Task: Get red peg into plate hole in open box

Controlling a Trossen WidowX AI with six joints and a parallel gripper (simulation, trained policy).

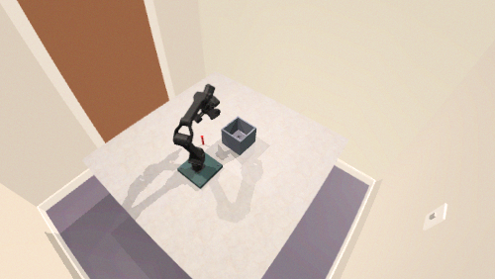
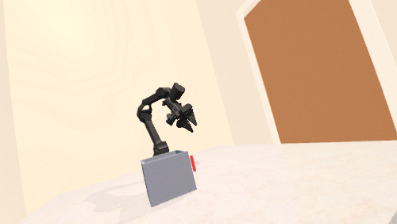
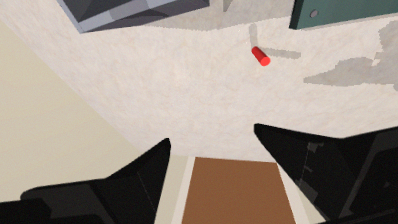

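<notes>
The red peg lies 170 mm below my gripper tip, 80 mm behind it and 10 mm to the right of it. Round my gripper tip: pale grey plate (200 mm to the right, 160 mm below, 60 mm ahead).
</notes>
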